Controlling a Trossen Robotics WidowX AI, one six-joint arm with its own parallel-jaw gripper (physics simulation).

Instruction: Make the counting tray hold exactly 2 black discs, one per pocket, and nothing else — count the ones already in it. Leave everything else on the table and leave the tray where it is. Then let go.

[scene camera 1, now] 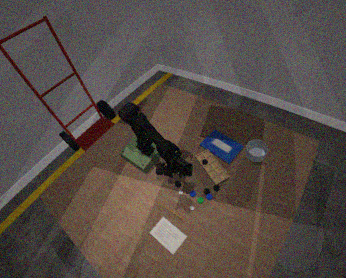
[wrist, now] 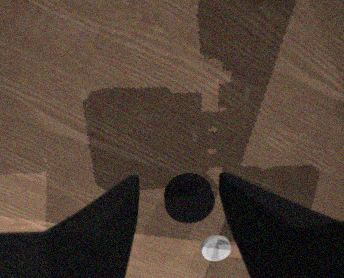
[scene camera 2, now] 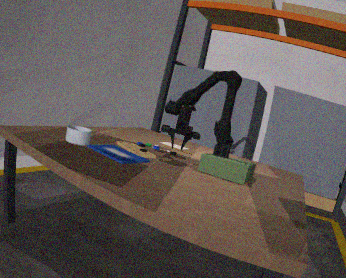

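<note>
The wooden counting tray (scene camera 1: 218, 172) (scene camera 2: 131, 148) lies beside the blue booklet. One black disc (scene camera 1: 205, 162) (scene camera 2: 144, 150) sits in a pocket near one end; no second disc shows in it. Two loose black discs (scene camera 1: 207, 191) (scene camera 1: 216, 188) lie close to the tray's other end. Another black disc (scene camera 1: 178, 184) (scene camera 2: 173, 153) (wrist: 189, 198) lies on the table under my gripper (scene camera 2: 178, 149) (wrist: 179, 182). The gripper is part open and empty, its fingers pointing down just above the table. In the wrist view the disc shows between the two fingers, nearer the right one.
Blue discs (scene camera 1: 193, 194) (scene camera 1: 209, 197), a green disc (scene camera 1: 200, 200) and white discs (scene camera 1: 181, 192) (wrist: 216, 248) (scene camera 1: 192, 208) lie nearby. Also around are a blue booklet (scene camera 1: 232, 151) (scene camera 2: 107, 154), a bowl (scene camera 1: 257, 151) (scene camera 2: 79, 135), paper (scene camera 1: 168, 235) and a green block (scene camera 1: 136, 157) (scene camera 2: 226, 168) by the arm's base.
</note>
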